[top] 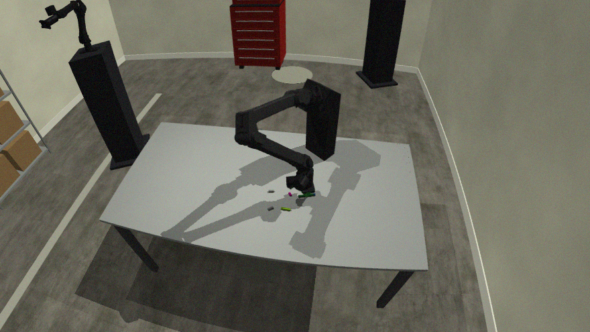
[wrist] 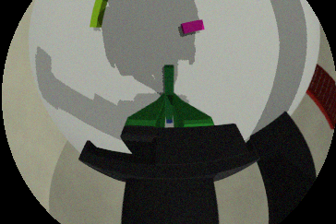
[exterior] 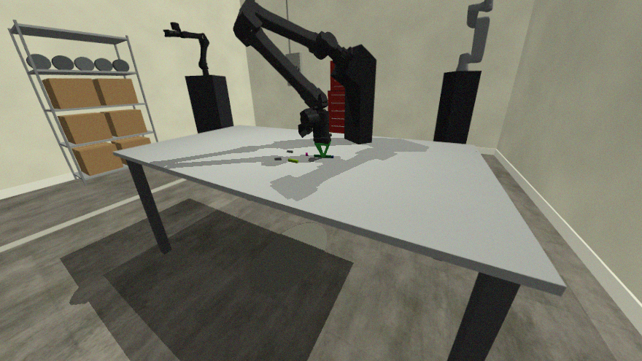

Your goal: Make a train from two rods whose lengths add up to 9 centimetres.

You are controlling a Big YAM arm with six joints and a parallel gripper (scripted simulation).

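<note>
Right now the green rod is 10 mm below my hand. Also, from my hand: magenta rod (80 mm to the right, 40 mm behind, 10 mm below); then lime rod (130 mm to the right, 50 mm ahead, 10 mm below); then blue rod (40 mm to the left, 10 mm below, 10 mm ahead).
</note>
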